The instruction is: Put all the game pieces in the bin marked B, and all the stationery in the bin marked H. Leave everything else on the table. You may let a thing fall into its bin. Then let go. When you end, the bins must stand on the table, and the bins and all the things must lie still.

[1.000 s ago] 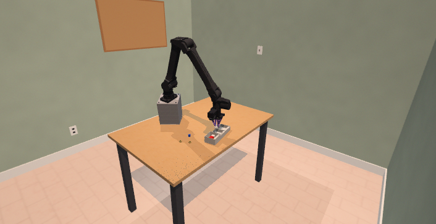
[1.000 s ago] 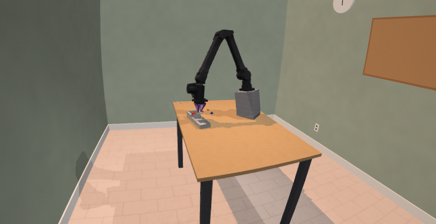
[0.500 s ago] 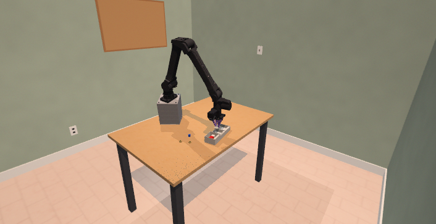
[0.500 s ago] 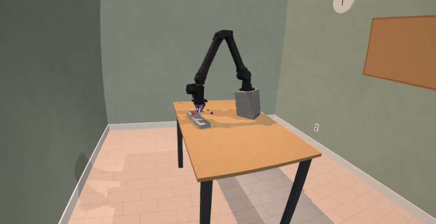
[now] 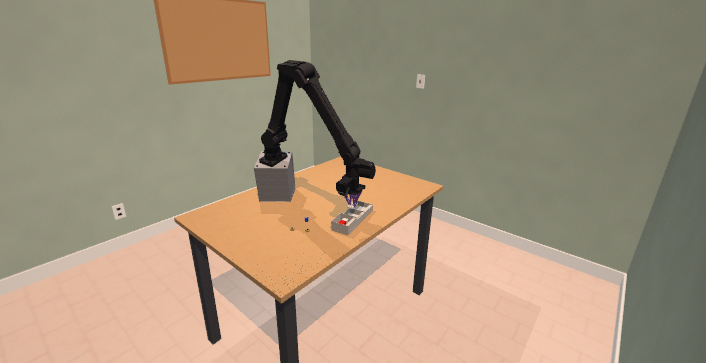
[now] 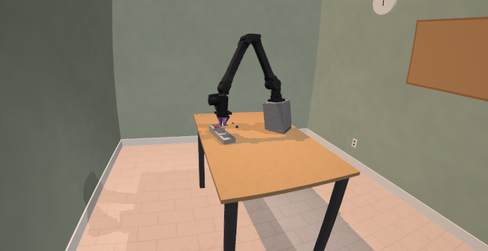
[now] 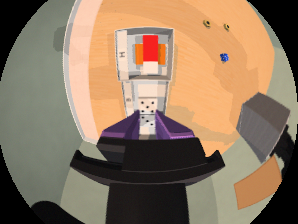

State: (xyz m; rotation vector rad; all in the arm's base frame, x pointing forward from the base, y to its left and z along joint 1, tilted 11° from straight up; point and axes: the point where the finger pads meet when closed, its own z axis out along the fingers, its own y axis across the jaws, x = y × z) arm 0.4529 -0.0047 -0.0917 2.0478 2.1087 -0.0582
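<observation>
Right now my hand is 10 mm short of the grey bin row and 60 mm above it. Also, from my hand: red piece 80 mm to the right, 60 mm below; white domino 10 mm below; orange block 80 mm to the right, 70 mm below.
</observation>
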